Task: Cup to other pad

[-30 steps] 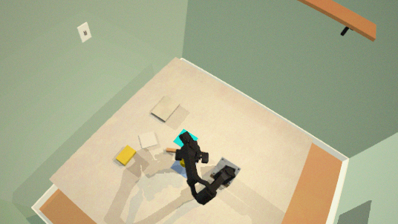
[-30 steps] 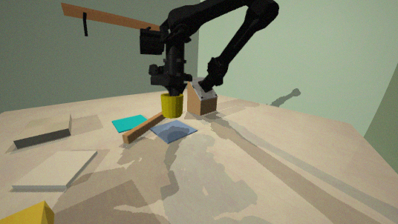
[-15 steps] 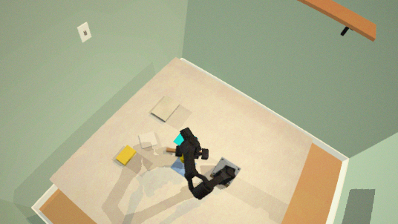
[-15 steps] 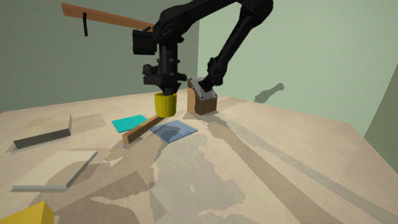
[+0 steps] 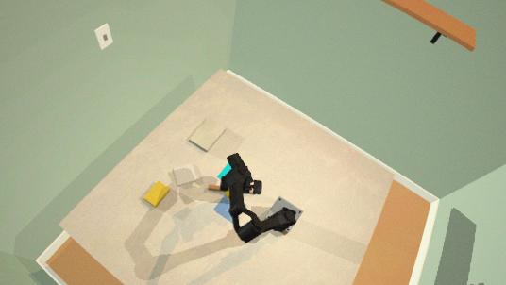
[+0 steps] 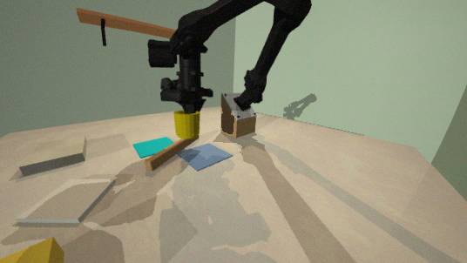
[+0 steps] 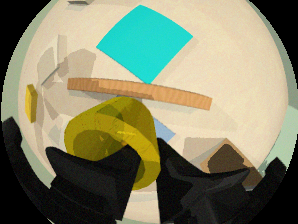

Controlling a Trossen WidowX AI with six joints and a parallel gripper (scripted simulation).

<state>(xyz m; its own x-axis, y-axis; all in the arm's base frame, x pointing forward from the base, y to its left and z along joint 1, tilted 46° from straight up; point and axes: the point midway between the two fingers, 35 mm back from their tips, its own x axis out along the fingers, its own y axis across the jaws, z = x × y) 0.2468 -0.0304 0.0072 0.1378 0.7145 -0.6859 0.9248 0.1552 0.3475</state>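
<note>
Right now the cyan pad is 100 mm to the right of my gripper tip, 90 mm below it and 80 mm ahead of it. The rest, counted from my gripper tip: yellow cup 20 mm ahead, 10 mm to the left; blue pad 90 mm below, 60 mm to the left, 10 mm ahead; wooden bar 80 mm below, 40 mm ahead, 20 mm to the right.
</note>
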